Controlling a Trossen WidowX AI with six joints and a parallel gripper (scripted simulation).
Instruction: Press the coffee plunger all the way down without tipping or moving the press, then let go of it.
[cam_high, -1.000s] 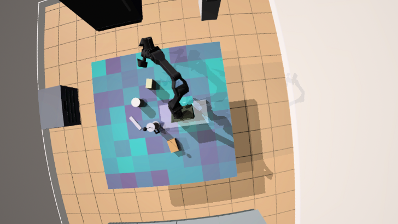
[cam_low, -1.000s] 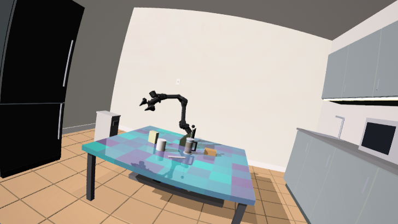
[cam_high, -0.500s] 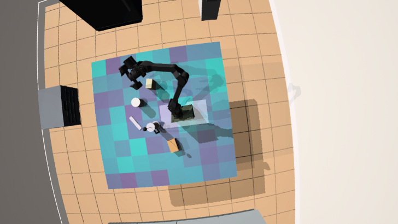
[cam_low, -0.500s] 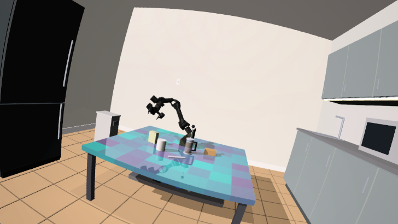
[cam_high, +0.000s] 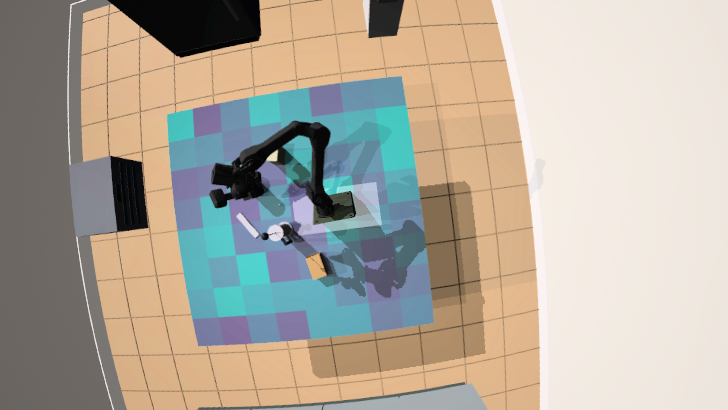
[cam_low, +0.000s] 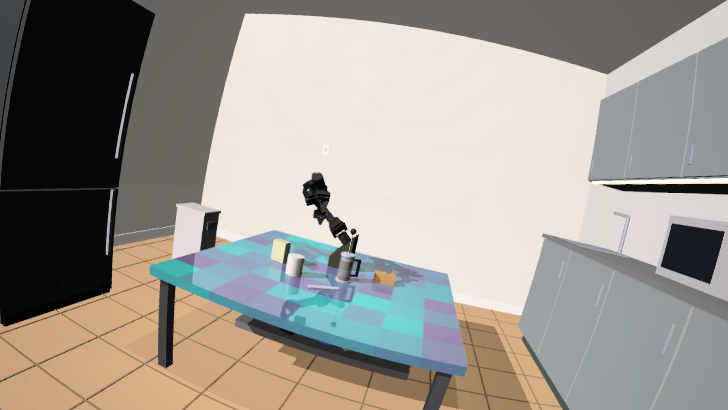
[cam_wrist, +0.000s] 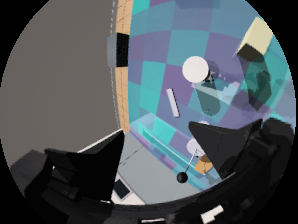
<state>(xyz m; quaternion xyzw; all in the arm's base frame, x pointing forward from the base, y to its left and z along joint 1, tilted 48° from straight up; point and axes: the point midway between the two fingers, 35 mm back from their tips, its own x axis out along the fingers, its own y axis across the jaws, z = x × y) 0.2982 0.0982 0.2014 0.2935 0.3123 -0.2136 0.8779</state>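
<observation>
Right now my gripper tip is 170 mm above the coffee press, 160 mm to the right of it and 110 mm past it. From my gripper tip the other things lie so: cream block: 240 mm below, 230 mm to the right, 110 mm behind; white cylinder: 250 mm below, 80 mm to the right, 30 mm ahead.
</observation>
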